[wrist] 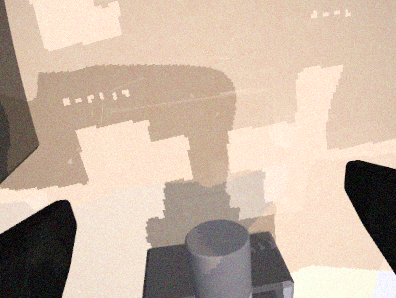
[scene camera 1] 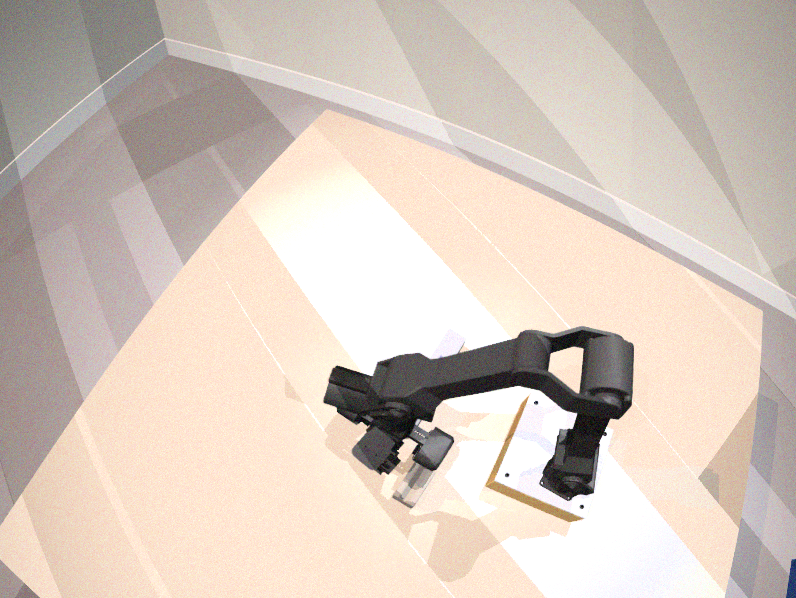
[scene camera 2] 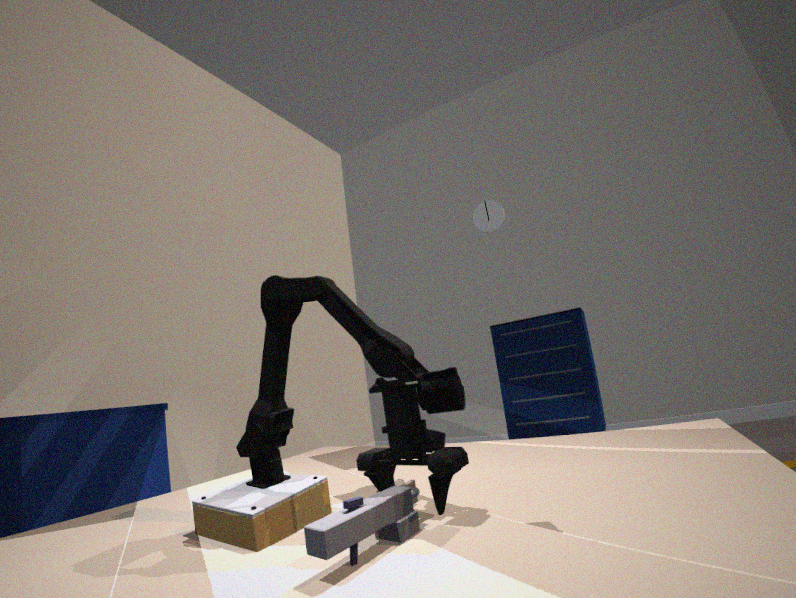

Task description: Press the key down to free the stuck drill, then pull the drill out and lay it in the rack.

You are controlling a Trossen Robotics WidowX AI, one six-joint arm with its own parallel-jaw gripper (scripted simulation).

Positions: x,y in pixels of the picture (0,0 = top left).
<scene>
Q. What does my gripper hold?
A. Nothing.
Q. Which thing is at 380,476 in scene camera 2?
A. My gripper.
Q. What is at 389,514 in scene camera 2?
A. A grey housing.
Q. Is my gripper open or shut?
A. Open.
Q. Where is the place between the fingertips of my gripper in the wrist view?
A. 211,195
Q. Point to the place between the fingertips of my gripper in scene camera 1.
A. At 391,437
</scene>
